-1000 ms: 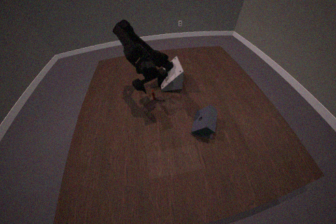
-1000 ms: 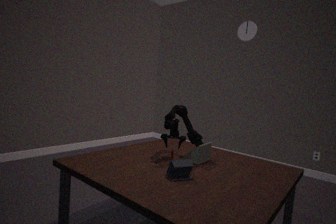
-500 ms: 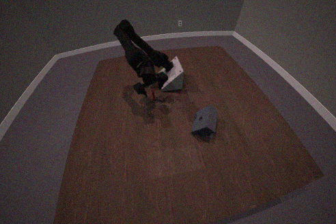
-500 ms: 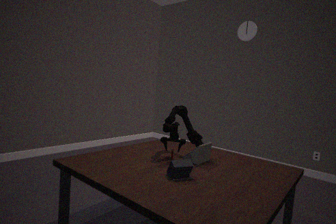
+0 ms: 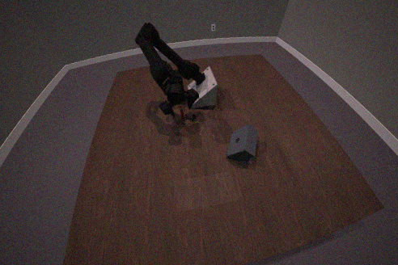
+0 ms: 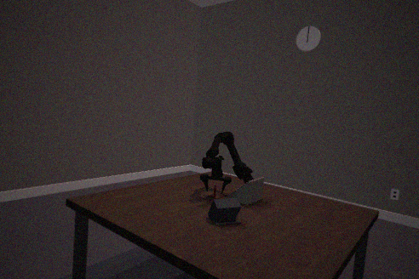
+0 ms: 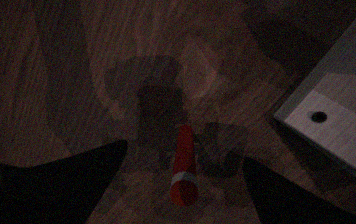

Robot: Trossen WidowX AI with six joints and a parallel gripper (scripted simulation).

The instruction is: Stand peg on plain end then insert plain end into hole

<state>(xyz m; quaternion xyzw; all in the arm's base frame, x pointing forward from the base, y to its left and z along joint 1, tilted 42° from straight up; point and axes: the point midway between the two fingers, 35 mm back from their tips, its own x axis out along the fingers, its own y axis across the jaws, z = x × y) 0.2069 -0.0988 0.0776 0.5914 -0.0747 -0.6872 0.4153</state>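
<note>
The red peg is 20 mm above my gripper tip. From my gripper tip the other things lie so: grey sloped panel 250 mm to the left, 220 mm ahead, 10 mm above.
</note>
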